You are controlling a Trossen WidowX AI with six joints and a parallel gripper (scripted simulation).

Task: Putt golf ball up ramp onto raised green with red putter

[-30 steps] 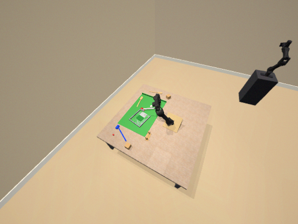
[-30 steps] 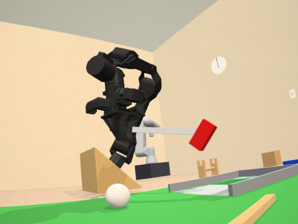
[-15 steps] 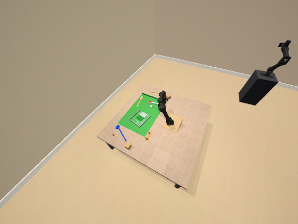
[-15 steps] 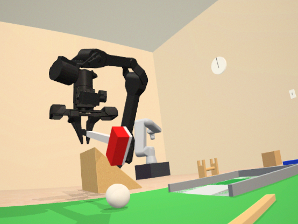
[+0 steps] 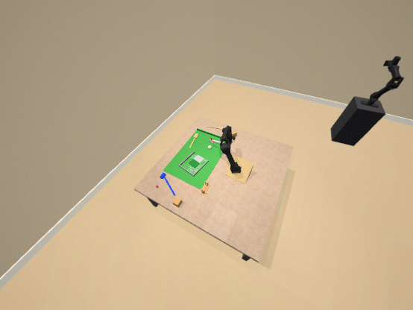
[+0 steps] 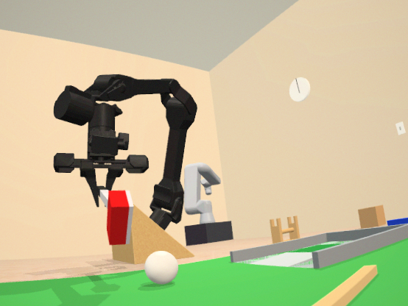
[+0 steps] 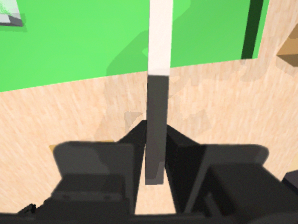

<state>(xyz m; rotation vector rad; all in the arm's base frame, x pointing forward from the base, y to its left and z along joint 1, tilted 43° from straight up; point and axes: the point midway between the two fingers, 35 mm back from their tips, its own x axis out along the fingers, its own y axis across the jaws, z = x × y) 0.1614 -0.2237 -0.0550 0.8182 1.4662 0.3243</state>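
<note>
Right now the red putter is 120 mm ahead of my gripper tip and 30 mm to the right of it. From my gripper tip the other things lie so: wooden rack: 60 mm ahead, 500 mm to the left, 90 mm below; white golf ball: 220 mm ahead, 10 mm to the right, 100 mm below; grey frame: 300 mm ahead, 280 mm to the left, 120 mm below.
</note>
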